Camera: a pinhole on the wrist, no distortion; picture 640 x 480 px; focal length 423.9 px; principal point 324.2 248.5 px. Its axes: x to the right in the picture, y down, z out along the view. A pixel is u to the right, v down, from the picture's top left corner.
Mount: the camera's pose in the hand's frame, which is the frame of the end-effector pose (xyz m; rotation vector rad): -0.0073 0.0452 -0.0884 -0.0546 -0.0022 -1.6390
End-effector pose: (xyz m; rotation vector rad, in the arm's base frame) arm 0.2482 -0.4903 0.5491 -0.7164 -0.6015 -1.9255
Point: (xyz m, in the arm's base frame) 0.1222 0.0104 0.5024
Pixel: outside the picture
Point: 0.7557 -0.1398 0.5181
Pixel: outside the picture
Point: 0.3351 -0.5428 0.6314
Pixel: 125.7 425.2
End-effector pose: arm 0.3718 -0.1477 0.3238 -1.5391 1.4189 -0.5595
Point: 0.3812 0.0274 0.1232
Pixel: 111.4 39.6
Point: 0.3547 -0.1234 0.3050
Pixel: 428.8 171.7
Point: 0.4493 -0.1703 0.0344
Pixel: 92.9 396.1
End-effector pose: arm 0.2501 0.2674 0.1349 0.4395 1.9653 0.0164
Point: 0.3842 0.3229 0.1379
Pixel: 242.4 171.0
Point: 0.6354 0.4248 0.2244
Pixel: 79.9 28.7
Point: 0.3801 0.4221 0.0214
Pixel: 117.1 419.6
